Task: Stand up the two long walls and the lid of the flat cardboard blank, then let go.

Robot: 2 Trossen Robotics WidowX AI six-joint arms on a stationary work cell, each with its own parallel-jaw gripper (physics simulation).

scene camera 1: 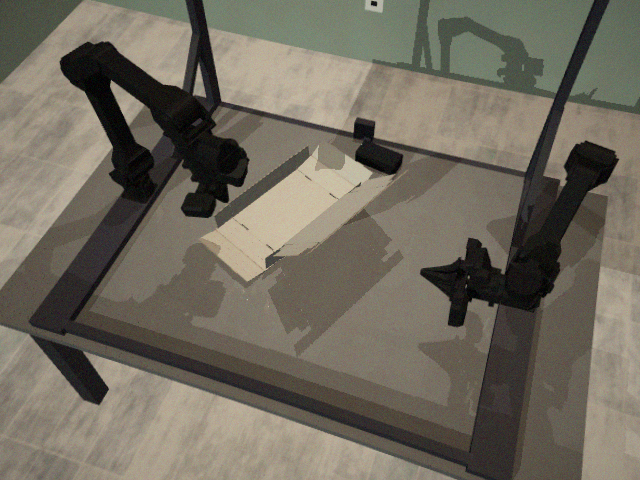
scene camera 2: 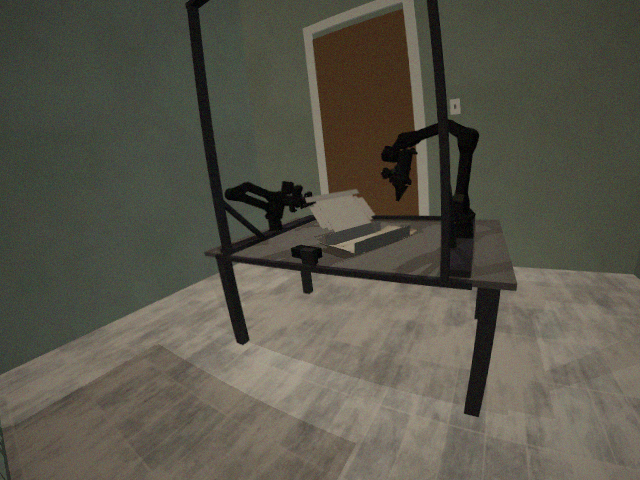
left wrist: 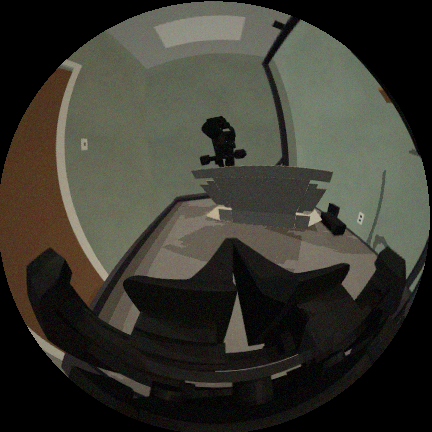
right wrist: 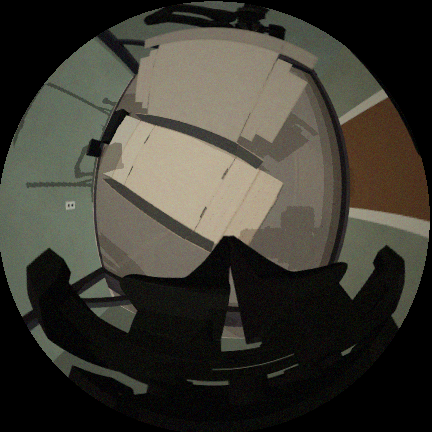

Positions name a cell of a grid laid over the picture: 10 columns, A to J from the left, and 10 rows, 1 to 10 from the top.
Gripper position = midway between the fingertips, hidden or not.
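Observation:
Left gripper (scene camera 1: G6), (left wrist: F6), (right wrist: F1): shut, holding nothing. Right gripper (scene camera 1: D5), (right wrist: F6): shut, empty, holds nothing. Black block (scene camera 1: F4), on the table. Black frame post (scene camera 2: D1), (scene camera 1: J1).

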